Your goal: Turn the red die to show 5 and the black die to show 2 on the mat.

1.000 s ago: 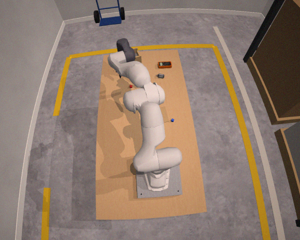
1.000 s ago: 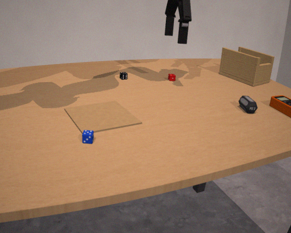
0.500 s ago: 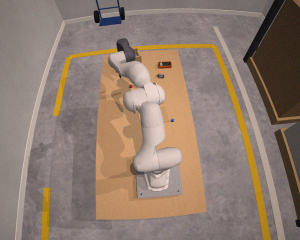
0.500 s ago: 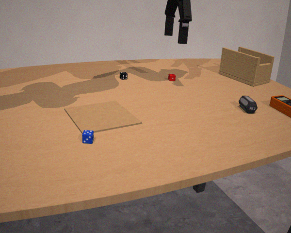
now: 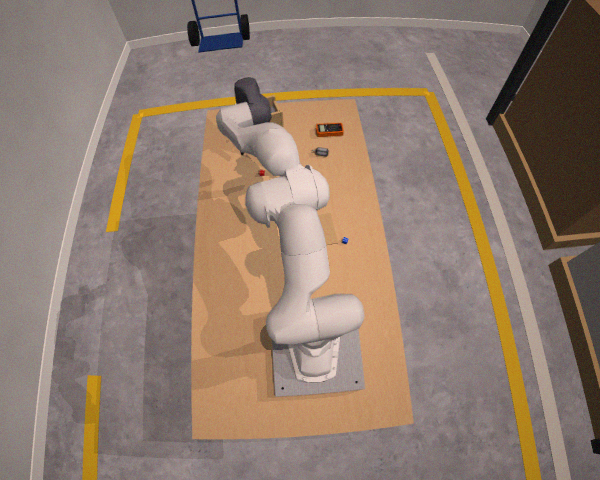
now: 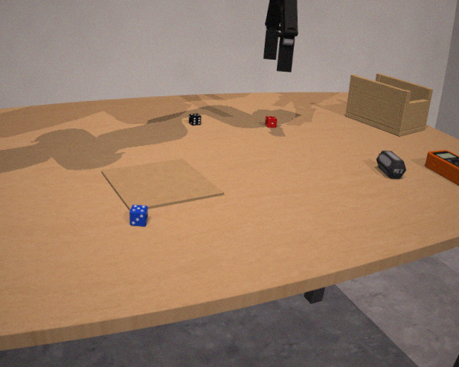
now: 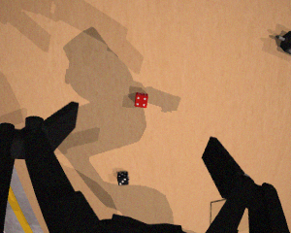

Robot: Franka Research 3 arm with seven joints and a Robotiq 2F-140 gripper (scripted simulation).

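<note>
Right now my hand is 140 mm above the red die. Also, from my hand: dark grey device (270 mm to the right, 130 mm below, 100 mm ahead); then black die (150 mm behind, 140 mm below, 50 mm to the left); then wooden box (330 mm ahead, 100 mm below, 10 mm to the right).
</note>
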